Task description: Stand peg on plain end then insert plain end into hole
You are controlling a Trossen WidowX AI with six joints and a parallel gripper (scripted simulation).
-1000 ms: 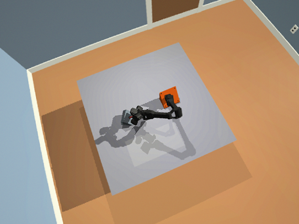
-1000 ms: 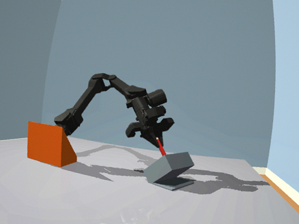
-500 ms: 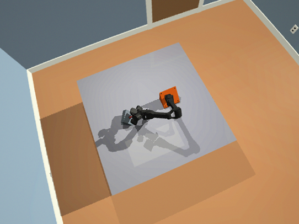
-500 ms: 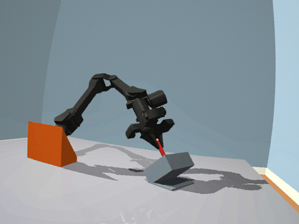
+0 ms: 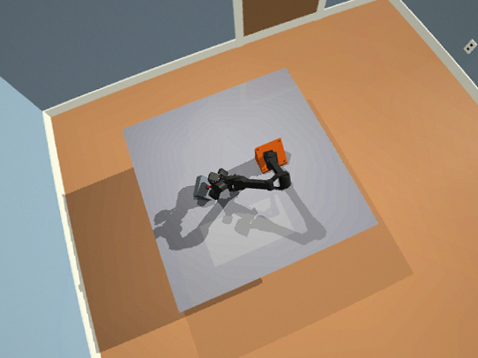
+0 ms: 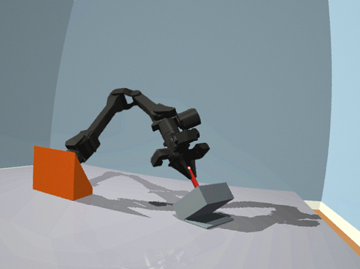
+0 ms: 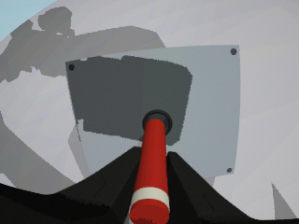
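Now: the red peg 1 cm to the left of my gripper tip, 1 cm behind it and 1 cm above it. Also, from my gripper tip: grey sloped panel (6 cm below, 4 cm ahead, 2 cm to the right).
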